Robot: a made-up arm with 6 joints. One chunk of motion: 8 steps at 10 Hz.
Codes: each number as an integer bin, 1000 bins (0 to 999) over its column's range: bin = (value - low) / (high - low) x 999, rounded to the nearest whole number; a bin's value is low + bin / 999 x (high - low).
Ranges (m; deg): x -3.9..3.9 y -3.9..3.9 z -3.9..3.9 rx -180..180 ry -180..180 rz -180..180
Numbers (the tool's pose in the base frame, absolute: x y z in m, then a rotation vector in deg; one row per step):
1: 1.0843 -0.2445 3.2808 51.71 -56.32 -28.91
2: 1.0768 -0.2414 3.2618 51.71 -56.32 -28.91
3: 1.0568 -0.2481 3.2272 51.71 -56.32 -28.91
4: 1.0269 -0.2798 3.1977 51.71 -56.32 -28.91
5: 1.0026 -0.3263 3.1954 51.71 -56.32 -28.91
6: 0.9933 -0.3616 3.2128 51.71 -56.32 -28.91
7: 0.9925 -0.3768 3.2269 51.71 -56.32 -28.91
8: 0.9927 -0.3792 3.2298 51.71 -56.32 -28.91
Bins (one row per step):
1: 638 468 920 643 343 419
2: 637 469 917 643 343 419
3: 635 468 913 643 343 419
4: 631 464 909 643 343 419
5: 628 458 909 643 343 419
6: 627 453 911 643 343 419
7: 627 451 913 643 343 419
8: 627 451 913 643 343 419

